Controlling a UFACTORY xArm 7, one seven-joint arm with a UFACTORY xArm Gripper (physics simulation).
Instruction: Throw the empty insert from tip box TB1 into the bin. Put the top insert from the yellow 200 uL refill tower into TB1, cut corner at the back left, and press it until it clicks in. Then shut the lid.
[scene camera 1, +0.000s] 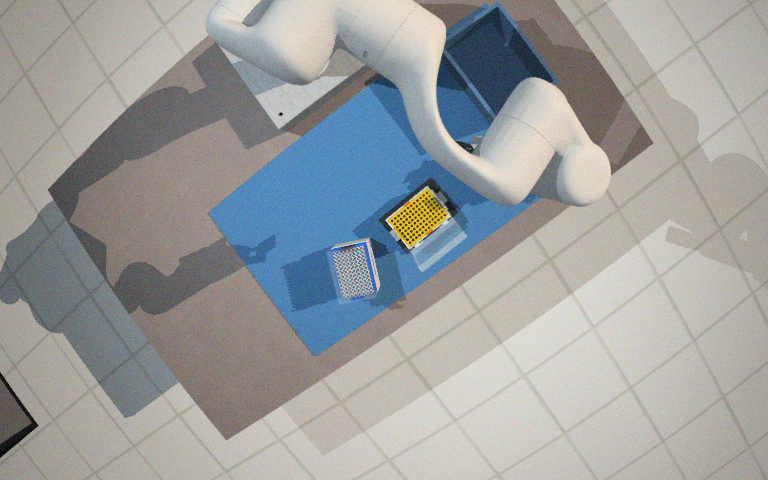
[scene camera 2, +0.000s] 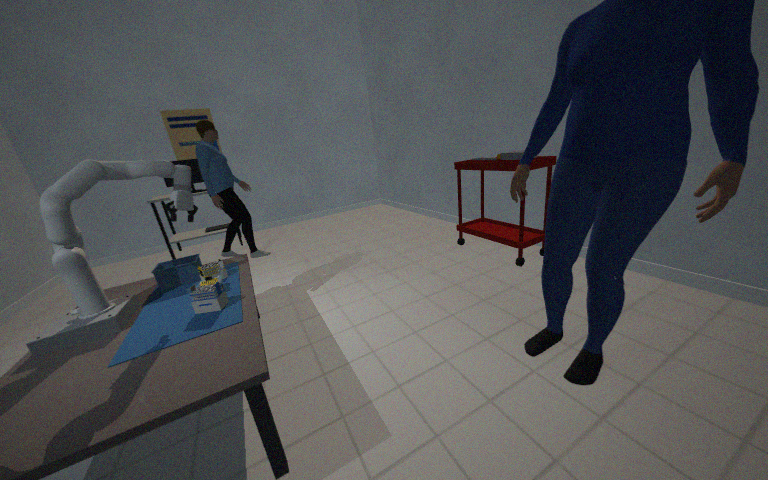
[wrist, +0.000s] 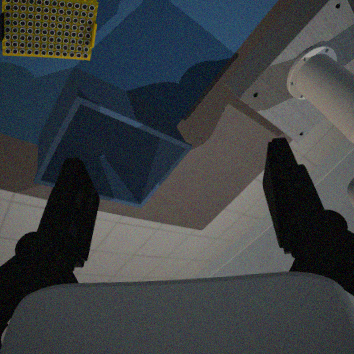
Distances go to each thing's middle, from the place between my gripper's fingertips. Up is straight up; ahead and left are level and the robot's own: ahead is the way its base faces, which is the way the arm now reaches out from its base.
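Scene:
Clear lid (scene camera 1: 448, 235): my hand 120 mm short of it, 140 mm to the left, 270 mm above. Dark blue bin (scene camera 1: 489, 55): 140 mm behind my hand, 170 mm to the left, 320 mm below. 200 uL refill tower (scene camera 1: 352, 263): 80 mm ahead of my hand, 340 mm to the right, 310 mm below. Going by their middles, of the things named here, clear lid nearest to my hand, 200 uL refill tower farthest from it.

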